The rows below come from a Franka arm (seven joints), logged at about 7 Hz.
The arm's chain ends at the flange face. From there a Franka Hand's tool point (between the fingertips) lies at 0.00 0.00 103.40 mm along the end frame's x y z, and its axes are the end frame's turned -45 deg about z.
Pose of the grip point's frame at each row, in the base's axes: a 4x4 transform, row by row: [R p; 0 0 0 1], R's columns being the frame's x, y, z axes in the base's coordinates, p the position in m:
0.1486, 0.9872, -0.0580, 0.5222; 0.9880, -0.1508, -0.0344, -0.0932; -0.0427, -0.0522, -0.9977, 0.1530; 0, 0, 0, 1
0.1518, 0.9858, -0.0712, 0.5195; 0.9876, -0.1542, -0.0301, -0.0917; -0.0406, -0.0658, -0.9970, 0.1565; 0, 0, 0, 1
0.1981, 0.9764, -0.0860, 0.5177; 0.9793, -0.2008, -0.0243, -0.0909; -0.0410, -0.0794, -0.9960, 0.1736; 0, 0, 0, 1
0.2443, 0.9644, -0.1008, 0.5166; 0.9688, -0.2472, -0.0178, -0.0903; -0.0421, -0.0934, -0.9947, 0.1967; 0, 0, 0, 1
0.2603, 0.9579, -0.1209, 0.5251; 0.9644, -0.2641, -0.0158, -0.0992; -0.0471, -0.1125, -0.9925, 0.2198; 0, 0, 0, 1
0.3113, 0.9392, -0.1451, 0.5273; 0.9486, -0.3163, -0.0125, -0.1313; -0.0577, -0.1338, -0.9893, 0.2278; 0, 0, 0, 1
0.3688, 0.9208, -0.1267, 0.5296; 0.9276, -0.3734, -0.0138, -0.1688; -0.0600, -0.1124, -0.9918, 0.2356; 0, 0, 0, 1
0.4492, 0.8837, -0.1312, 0.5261; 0.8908, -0.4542, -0.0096, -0.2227; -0.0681, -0.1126, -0.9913, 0.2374; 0, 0, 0, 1
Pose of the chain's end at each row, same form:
0.8031, 0.5930, -0.0580, 0.5282; 0.5920, -0.8053, -0.0344, -0.0896; -0.0671, -0.0067, -0.9977, 0.2562; 0, 0, 0, 1
0.8044, 0.5897, -0.0712, 0.5269; 0.5893, -0.8074, -0.0301, -0.0886; -0.0752, -0.0178, -0.9970, 0.2596; 0, 0, 0, 1
0.8305, 0.5503, -0.0860, 0.5266; 0.5505, -0.8345, -0.0243, -0.0884; -0.0851, -0.0272, -0.9960, 0.2766; 0, 0, 0, 1
0.8547, 0.5092, -0.1008, 0.5270; 0.5102, -0.8598, -0.0178, -0.0885; -0.0958, -0.0363, -0.9947, 0.2996; 0, 0, 0, 1
0.8614, 0.4933, -0.1209, 0.5376; 0.4952, -0.8687, -0.0158, -0.0976; -0.1129, -0.0462, -0.9925, 0.3224; 0, 0, 0, 1
0.8842, 0.4440, -0.1451, 0.5423; 0.4471, -0.8944, -0.0125, -0.1300; -0.1354, -0.0538, -0.9893, 0.3301; 0, 0, 0, 1
0.9119, 0.3903, -0.1267, 0.5427; 0.3919, -0.9199, -0.0138, -0.1674; -0.1219, -0.0371, -0.9918, 0.3382; 0, 0, 0, 1
0.9425, 0.3072, -0.1312, 0.5397; 0.3087, -0.9511, -0.0096, -0.2217; -0.1278, -0.0315, -0.9913, 0.3399; 0, 0, 0, 1

